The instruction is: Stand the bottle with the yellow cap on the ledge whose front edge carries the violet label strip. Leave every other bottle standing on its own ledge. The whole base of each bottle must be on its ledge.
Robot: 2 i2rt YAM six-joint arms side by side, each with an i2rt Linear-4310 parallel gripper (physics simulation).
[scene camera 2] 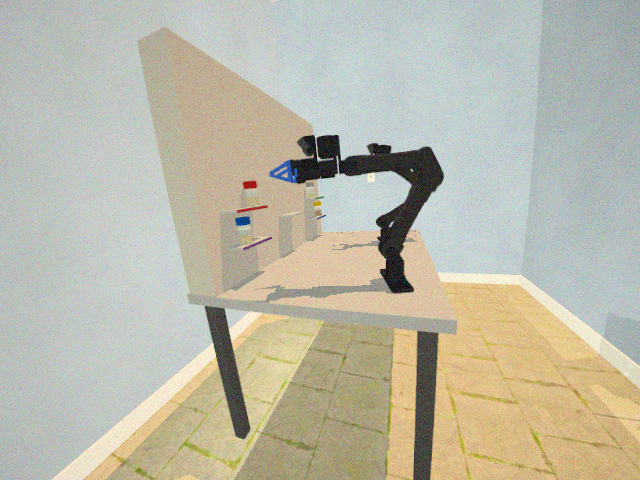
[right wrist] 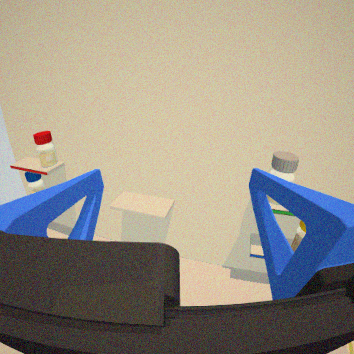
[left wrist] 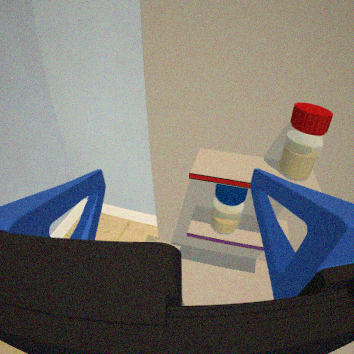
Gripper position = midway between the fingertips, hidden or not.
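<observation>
The left wrist view takes in the left gripper [left wrist: 177,177], a blue-capped bottle [left wrist: 227,206] and a tall beige panel [left wrist: 223,82], while a grey-capped bottle is out of frame in the left wrist view. That grey-capped bottle [right wrist: 283,163] appears in the right wrist view, where the right gripper [right wrist: 175,176] and the tall beige panel [right wrist: 183,107] can be seen too. Scene camera 2 also shows the panel [scene camera 2: 214,130].
</observation>
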